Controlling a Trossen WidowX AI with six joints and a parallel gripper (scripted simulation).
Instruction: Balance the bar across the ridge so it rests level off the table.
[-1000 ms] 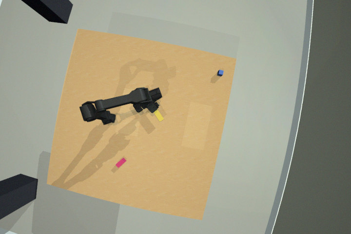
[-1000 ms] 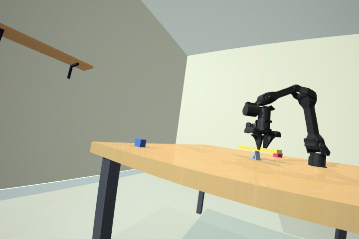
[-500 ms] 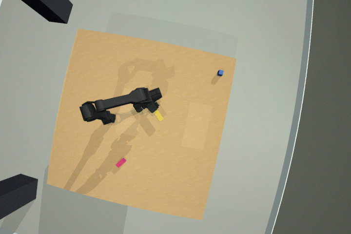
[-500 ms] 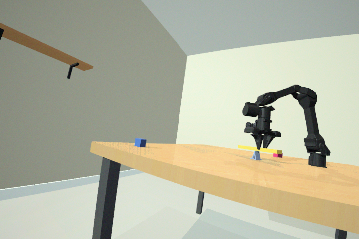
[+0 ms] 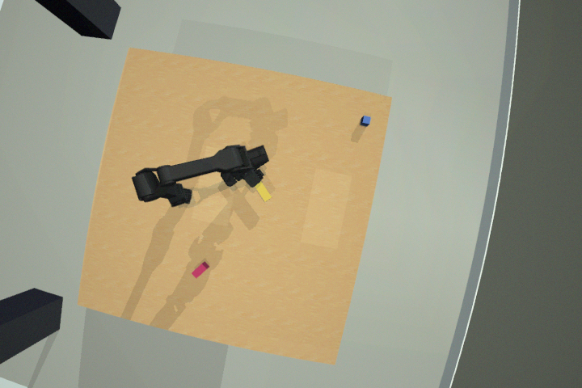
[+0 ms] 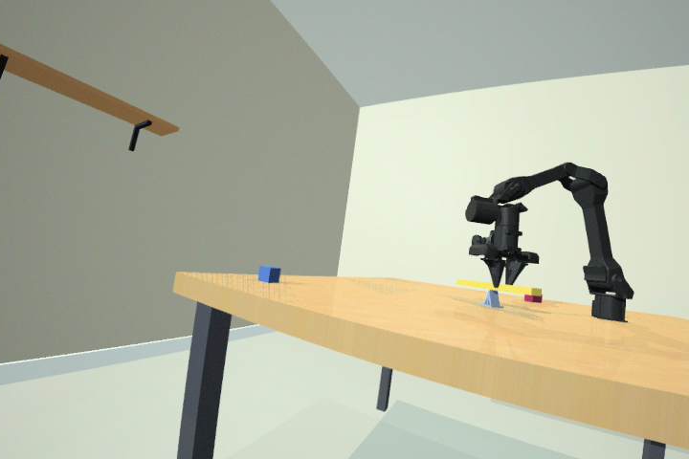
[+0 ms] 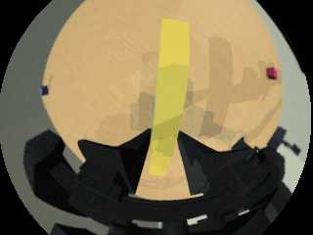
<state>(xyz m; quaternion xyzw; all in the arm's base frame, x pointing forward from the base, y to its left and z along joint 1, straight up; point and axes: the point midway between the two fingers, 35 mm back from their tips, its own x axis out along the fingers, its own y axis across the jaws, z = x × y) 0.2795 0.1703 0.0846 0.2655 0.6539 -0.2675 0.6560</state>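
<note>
Now: the yellow bar 20 mm ahead of my gripper tip and 20 mm to the right of it. The rest, counted from my gripper tip: pink block: 130 mm behind, 480 mm to the right, 30 mm below; blue cube: 460 mm ahead, 330 mm to the left, 30 mm below.
</note>
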